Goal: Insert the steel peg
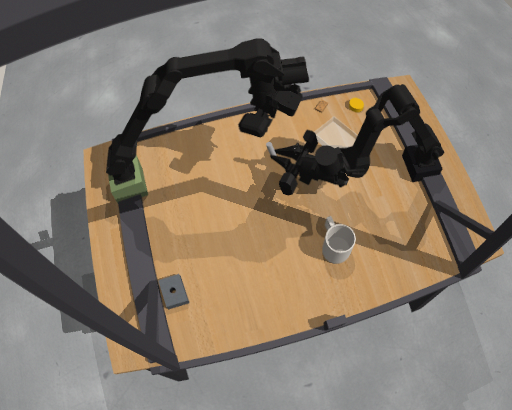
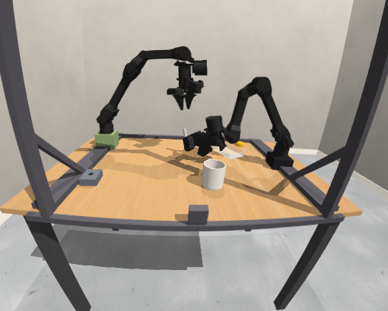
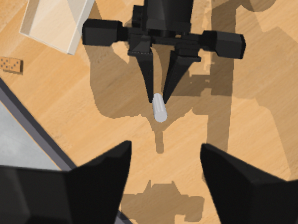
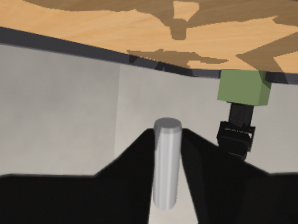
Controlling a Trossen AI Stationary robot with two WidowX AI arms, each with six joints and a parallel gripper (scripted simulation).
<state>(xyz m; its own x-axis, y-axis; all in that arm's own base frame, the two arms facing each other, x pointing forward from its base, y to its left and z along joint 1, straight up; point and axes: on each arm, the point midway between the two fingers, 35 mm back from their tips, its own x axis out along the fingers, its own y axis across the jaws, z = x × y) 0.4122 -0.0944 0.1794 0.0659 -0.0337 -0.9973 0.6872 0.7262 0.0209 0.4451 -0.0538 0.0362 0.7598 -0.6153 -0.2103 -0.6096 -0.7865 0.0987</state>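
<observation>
The steel peg is 1 cm to the right of my left hand and 16 cm below it. The rest, counted from my left hand: yellow disc (23 cm ahead, 32 cm to the right, 25 cm below); then clear tray (8 cm ahead, 23 cm to the right, 25 cm below).
</observation>
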